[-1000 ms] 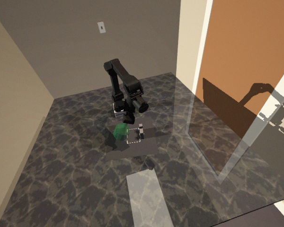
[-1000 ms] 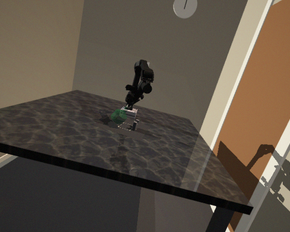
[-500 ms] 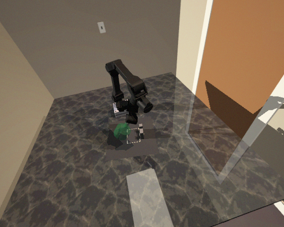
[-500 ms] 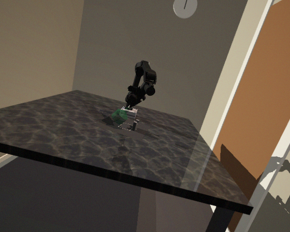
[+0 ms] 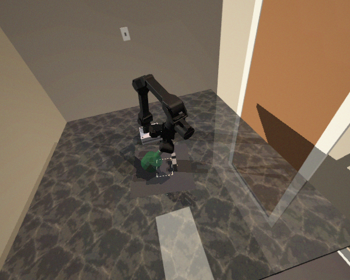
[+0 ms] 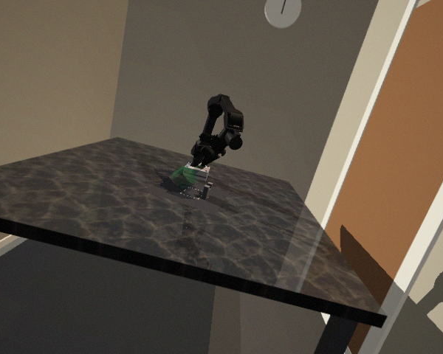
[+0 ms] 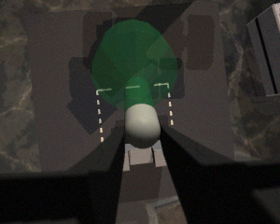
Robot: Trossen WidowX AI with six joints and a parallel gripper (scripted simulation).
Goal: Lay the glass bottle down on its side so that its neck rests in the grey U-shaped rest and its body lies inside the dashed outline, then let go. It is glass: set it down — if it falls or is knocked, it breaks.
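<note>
Now: gripper tip 40 mm above the green glass bottle, 30 mm to the left of it and 10 mm past it. The rest, counted from my gripper tip: dark mat: 140 mm below, 30 mm to the right, 10 mm behind.
</note>
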